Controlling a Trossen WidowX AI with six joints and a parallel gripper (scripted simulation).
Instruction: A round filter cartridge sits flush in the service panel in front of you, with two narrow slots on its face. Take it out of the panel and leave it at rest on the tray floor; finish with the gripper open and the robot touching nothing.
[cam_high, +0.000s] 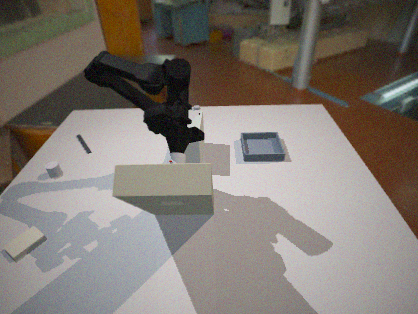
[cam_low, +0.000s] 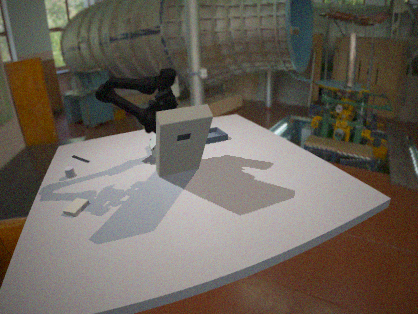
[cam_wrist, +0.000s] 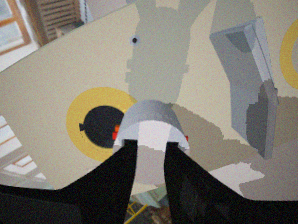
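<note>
The round filter cartridge lies 1 cm ahead of my gripper tip and 1 cm below it. From my gripper tip the other things lie so: service panel (4 cm ahead, 1 cm to the right, 8 cm below); then pale flat block (5 cm ahead, 45 cm to the right, 23 cm below); then tray (34 cm behind, 30 cm to the left, 23 cm below).
</note>
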